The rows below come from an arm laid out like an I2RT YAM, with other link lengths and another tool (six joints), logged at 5 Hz.
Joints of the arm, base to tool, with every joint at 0 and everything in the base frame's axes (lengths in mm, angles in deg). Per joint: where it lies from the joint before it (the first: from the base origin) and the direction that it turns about. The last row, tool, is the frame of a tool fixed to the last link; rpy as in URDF.
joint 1: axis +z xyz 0 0 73.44
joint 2: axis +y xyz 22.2 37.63 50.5
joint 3: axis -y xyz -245.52 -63.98 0
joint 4: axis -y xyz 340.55 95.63 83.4
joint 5: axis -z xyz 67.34 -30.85 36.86
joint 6: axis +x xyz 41.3 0 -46.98
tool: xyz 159 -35 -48 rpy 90 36.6 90
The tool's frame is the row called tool.
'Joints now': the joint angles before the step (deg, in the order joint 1, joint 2, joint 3, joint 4, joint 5, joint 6). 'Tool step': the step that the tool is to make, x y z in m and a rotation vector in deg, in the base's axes. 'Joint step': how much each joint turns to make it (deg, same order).
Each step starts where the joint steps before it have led.
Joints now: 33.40 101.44 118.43 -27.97 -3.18 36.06
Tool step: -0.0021 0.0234 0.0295 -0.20 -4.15 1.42
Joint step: 2.58 4.85 8.80 -0.75 1.55 -2.31
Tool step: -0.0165 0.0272 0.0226 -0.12 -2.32 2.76
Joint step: 3.16 4.48 8.74 -2.52 0.57 -1.45
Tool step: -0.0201 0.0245 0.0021 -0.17 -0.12 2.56
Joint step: 2.98 1.67 2.69 -1.04 0.44 -0.16
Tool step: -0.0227 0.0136 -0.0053 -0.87 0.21 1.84
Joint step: 2.56 -2.16 -3.29 0.37 0.77 -0.40
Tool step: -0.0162 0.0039 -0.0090 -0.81 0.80 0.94
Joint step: 1.44 -2.93 -4.59 0.51 0.50 0.07
